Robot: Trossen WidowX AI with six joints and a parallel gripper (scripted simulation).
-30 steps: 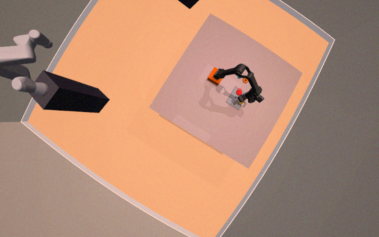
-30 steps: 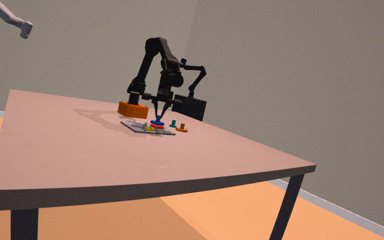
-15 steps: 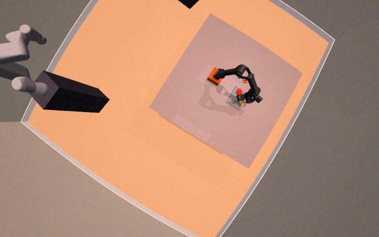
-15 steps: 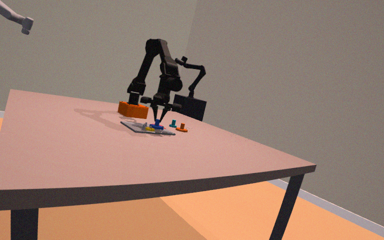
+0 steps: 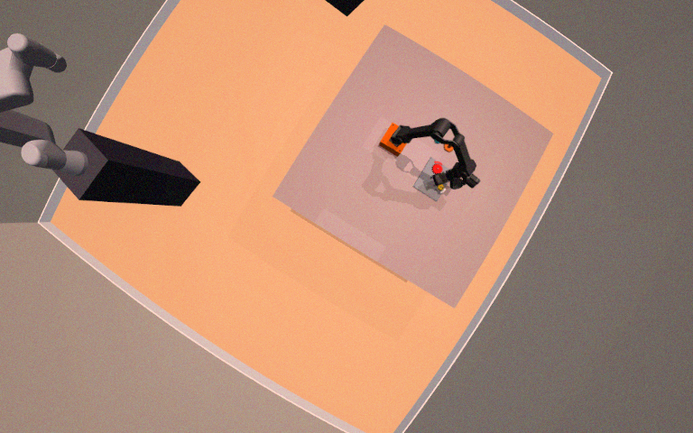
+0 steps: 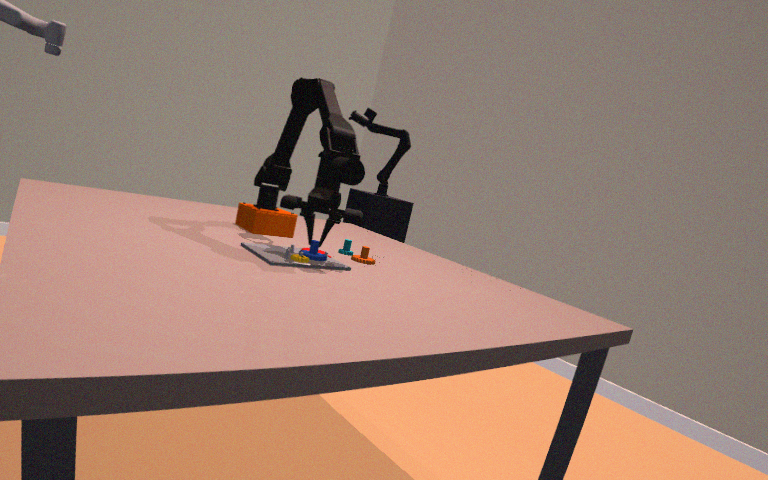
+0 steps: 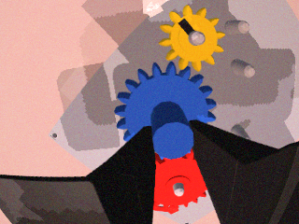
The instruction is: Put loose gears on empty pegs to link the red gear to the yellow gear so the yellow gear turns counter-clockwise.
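Now: gripper tip 10 mm above the blue gear. From my gripper tip the other things lie so: yellow gear: 40 mm to the right, 30 mm ahead, 20 mm below; grey board: 30 mm to the right, 30 mm below, 30 mm behind; red gear: 60 mm behind, 30 mm to the left, 20 mm below.
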